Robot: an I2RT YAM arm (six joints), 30 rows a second.
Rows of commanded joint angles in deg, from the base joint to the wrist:
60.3 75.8 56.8 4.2 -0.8 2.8
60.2 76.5 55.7 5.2 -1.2 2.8
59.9 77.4 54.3 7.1 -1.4 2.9
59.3 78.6 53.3 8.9 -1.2 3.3
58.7 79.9 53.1 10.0 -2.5 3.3
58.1 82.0 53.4 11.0 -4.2 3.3
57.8 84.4 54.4 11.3 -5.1 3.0
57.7 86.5 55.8 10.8 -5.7 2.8
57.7 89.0 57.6 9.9 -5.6 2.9
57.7 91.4 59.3 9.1 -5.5 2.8
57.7 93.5 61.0 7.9 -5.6 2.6
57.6 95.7 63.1 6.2 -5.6 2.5
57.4 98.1 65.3 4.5 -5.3 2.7
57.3 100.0 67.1 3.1 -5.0 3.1
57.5 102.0 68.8 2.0 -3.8 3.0
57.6 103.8 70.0 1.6 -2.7 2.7
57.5 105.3 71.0 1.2 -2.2 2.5
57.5 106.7 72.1 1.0 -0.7 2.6
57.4 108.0 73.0 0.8 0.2 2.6
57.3 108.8 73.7 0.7 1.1 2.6
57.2 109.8 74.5 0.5 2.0 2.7
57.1 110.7 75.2 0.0 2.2 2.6
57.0 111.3 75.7 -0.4 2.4 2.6
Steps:
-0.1 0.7 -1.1 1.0 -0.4 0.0
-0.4 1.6 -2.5 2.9 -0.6 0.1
-1.0 2.8 -3.5 4.7 -0.4 0.5
-1.6 4.1 -3.7 5.8 -1.7 0.5
-2.2 6.2 -3.4 6.8 -3.4 0.5
-2.5 8.6 -2.4 7.1 -4.3 0.2
-2.6 10.7 -1.0 6.6 -4.9 0.0
-2.6 13.2 0.8 5.7 -4.8 0.1
-2.6 15.6 2.5 4.9 -4.7 0.0
-2.6 17.7 4.2 3.7 -4.8 -0.2
-2.7 19.9 6.3 2.0 -4.8 -0.3
-2.9 22.3 8.5 0.3 -4.5 -0.1
-3.0 24.2 10.3 -1.1 -4.2 0.3
-2.8 26.2 12.0 -2.2 -3.0 0.2
-2.7 28.0 13.2 -2.6 -1.9 -0.1
-2.8 29.5 14.2 -3.0 -1.4 -0.3
-2.8 30.9 15.3 -3.2 0.1 -0.2
-2.9 32.2 16.2 -3.4 1.0 -0.2
-3.0 33.0 16.9 -3.5 1.9 -0.2
-3.1 34.0 17.7 -3.7 2.8 -0.1
-3.2 34.9 18.4 -4.2 3.0 -0.2
-3.3 35.5 18.9 -4.6 3.2 -0.2

